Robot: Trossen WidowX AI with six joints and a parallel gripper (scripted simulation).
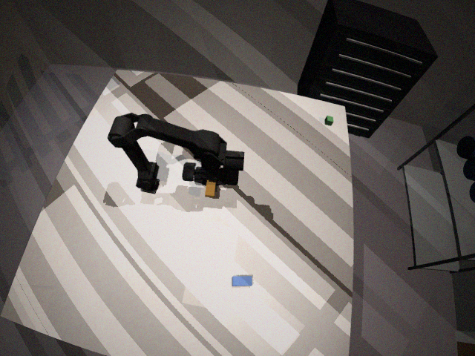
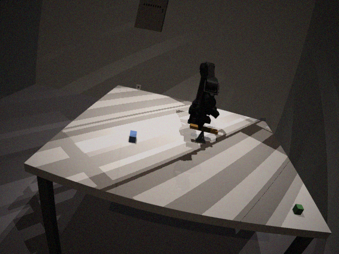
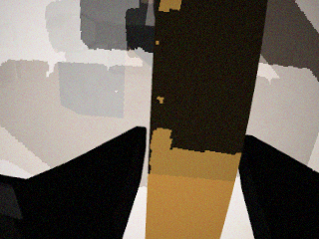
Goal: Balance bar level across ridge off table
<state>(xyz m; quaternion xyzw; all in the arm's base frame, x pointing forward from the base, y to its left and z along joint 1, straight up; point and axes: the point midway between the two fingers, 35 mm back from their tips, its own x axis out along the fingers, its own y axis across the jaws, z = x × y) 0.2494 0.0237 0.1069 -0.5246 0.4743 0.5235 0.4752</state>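
My gripper tip is now 3 cm to the right of the bar. From my gripper tip the other things lie so: blue block (32 cm to the right, 17 cm ahead, 6 cm below); green cube (49 cm ahead, 48 cm to the left, 6 cm below).
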